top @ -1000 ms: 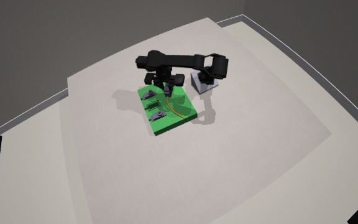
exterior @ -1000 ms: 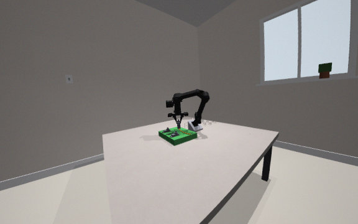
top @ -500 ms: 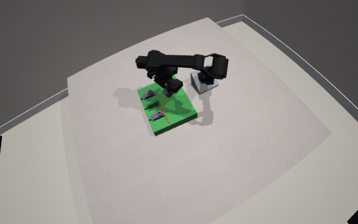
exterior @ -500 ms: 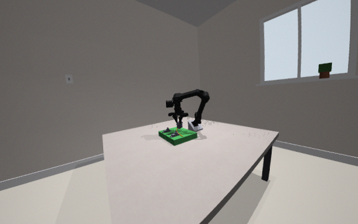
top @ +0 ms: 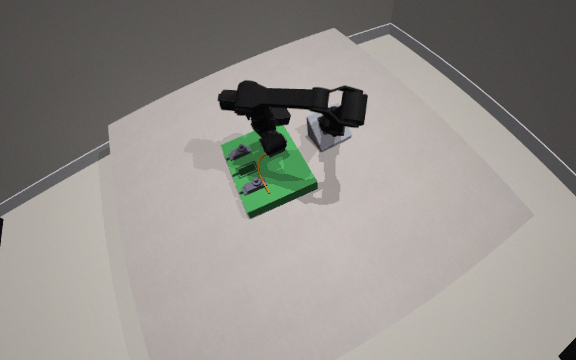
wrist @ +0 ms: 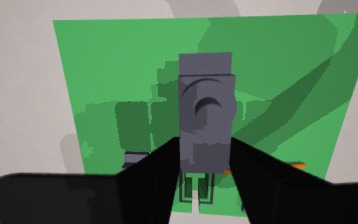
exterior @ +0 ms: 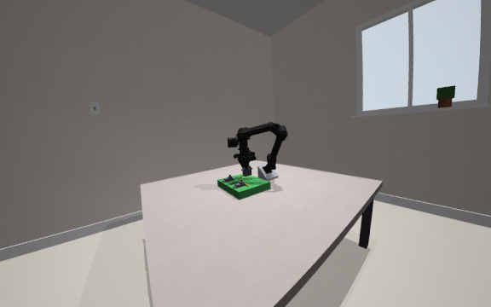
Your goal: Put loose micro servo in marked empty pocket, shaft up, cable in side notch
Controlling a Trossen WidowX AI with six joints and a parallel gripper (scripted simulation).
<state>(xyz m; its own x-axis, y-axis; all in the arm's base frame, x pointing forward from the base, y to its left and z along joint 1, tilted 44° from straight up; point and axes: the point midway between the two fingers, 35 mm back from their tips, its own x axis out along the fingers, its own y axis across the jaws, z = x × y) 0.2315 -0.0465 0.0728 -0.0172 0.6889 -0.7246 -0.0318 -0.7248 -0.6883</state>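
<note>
My gripper tip is now 10 cm above the green deck and 1 cm past it.
</note>
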